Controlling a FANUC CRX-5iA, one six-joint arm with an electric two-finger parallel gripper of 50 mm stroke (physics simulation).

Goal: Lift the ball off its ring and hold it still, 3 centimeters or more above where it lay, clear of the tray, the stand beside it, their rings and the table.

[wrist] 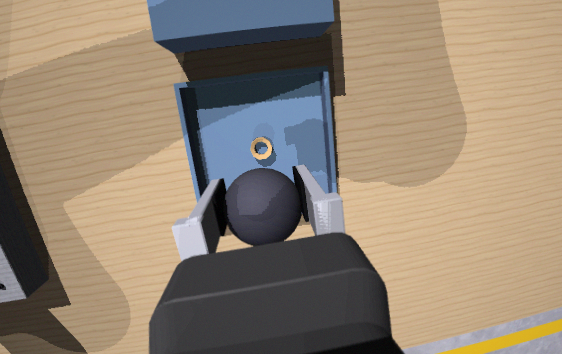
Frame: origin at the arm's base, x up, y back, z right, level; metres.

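Seen in the pictures: gripper, fingertip midpoint: (261, 189).
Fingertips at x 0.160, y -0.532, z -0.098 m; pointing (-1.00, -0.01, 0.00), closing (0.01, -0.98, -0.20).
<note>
Offsets run from my fingertips to a thing's top centre. "*": to the spot under its first point. Level surfaces: height alone.
The dark grey ball {dx +0.038, dy -0.001, dz +0.006 m} (263, 206) is held between the two fingertips of my gripper (261, 189), which is shut on it, with a black pad at each side. The ball hangs well above the blue tray {* dx -0.188, dy -0.095, dz +0.003 m} (331, 150), which looks small and far below. A tan ring {* dx -0.213, dy +0.007, dz +0.007 m} (254, 148) lies bare on the tray floor, beyond the ball in the view, and the ball is apart from it. The near part of the tray is hidden behind the ball, the fingers and the gripper body.
A blue block-like stand (242, 22) rises past the far side of the tray, at the top edge. A dark object with a light metallic face (9, 280) stands at the left edge. The wooden table {dx -0.216 m} (500, 210) surrounds the tray. A yellow floor line (505, 339) crosses the lower right corner.
</note>
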